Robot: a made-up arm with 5 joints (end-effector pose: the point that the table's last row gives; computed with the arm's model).
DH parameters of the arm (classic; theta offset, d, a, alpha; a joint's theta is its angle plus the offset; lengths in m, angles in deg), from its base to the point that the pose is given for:
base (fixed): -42.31 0 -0.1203 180
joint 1: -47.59 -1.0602 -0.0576 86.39
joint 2: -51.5 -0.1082 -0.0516 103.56
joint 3: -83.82 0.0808 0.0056 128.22
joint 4: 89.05 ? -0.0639 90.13
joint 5: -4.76 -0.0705 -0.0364 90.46
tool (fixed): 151.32 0.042 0 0
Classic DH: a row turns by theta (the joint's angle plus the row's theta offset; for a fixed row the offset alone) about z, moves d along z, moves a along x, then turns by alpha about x.
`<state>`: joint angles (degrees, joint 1 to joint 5).
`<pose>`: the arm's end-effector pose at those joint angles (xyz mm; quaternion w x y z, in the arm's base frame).
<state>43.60 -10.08 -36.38 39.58 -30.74</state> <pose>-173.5 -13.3 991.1 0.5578 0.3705 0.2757 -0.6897</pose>
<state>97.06 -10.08 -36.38 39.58 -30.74</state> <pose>-215.0 92.8 991.1 0.1880 0.4549 0.0796 -0.8668</pose>
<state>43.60 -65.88 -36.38 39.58 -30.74</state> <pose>-137.8 -35.5 1065.7 0.7216 0.4104 -0.1495 -0.5372</pose>
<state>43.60 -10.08 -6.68 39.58 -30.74</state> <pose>-163.9 -9.9 1004.6 0.6730 0.1451 0.2235 -0.6900</pose>
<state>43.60 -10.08 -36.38 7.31 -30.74</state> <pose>-137.0 43.6 1026.9 0.7658 0.2850 0.2335 -0.5271</pose>
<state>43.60 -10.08 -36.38 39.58 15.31</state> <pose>-191.9 1.1 1027.8 0.5362 0.2081 -0.0659 -0.8153</pose>
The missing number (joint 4, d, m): 0.0914
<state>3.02 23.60 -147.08 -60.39 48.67</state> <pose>-141.7 -75.6 1153.6 0.3624 0.4951 -0.2812 -0.7379</pose>
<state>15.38 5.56 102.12 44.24 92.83</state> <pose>-217.0 -19.9 1006.0 0.5323 -0.0295 -0.7181 0.4473</pose>
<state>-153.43 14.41 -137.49 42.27 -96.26</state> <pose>-30.9 119.4 968.3 0.0505 0.4200 -0.8915 0.1623</pose>
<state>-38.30 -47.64 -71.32 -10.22 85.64</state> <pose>-123.9 -39.6 1054.8 0.4370 0.7793 -0.3878 -0.2265</pose>
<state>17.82 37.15 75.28 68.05 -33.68</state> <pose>-120.7 -19.8 1020.0 0.8122 -0.4058 0.2416 -0.3425</pose>
